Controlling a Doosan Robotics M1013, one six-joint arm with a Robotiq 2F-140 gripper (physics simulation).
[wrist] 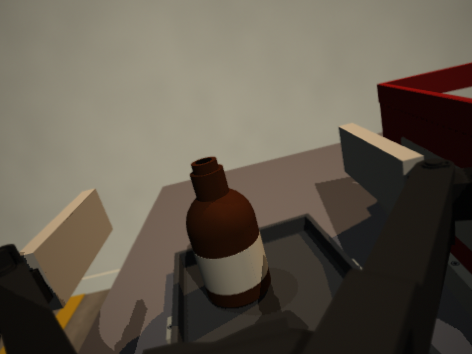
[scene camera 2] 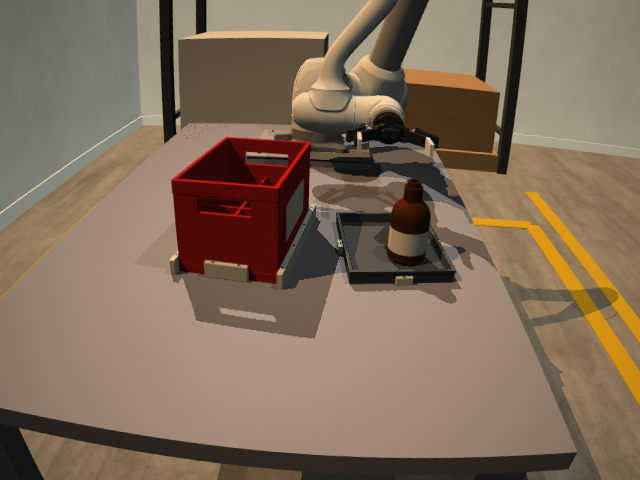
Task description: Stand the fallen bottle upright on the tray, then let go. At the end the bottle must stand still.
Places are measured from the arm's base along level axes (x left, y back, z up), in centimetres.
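Pixels of known places: gripper, fingertip midpoint: (wrist: 221, 179) (scene camera 2: 396, 148); arm's base at its link origin: (scene camera 2: 315, 144).
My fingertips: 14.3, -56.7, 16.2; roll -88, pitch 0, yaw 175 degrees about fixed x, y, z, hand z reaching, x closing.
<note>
For each thing: its middle in the pictures, then the offset to it from my fingertips, as dx, dy, dz. "pt": a spot on its surface instead.
- brown bottle at the middle of its body: (wrist: 223, 229) (scene camera 2: 410, 220) +1.2, -13.5, -9.7
- dark tray at the middle of its body: (wrist: 266, 297) (scene camera 2: 390, 244) -1.2, -9.8, -16.7
- tall red crate at the middle of its body: (scene camera 2: 248, 202) -28.9, -7.6, -9.2
- low pale block at a spot on its surface: (scene camera 2: 404, 280) pt -0.8, -23.1, -16.9
The brown bottle (scene camera 2: 409, 223) (wrist: 224, 230) with a pale label stands upright on its base on the dark tray (scene camera 2: 367, 248) (wrist: 305, 257). In the scene view it is in the right part of the tray, close to the right rim. My gripper (scene camera 2: 394, 143) (wrist: 221, 179) is wide open and empty. It is behind the bottle, on the robot's side, apart from it and above the table. In the wrist view the two pale finger pads are far to the left and right of the bottle, and neither touches it.
A tall red crate (scene camera 2: 227, 235) (wrist: 425, 117) stands left of the tray in the scene view, held by pale corner stops. A low pale block (scene camera 2: 404, 280) sits at the tray's front rim. Large boxes (scene camera 2: 253, 77) (scene camera 2: 452, 108) stand behind the table.
</note>
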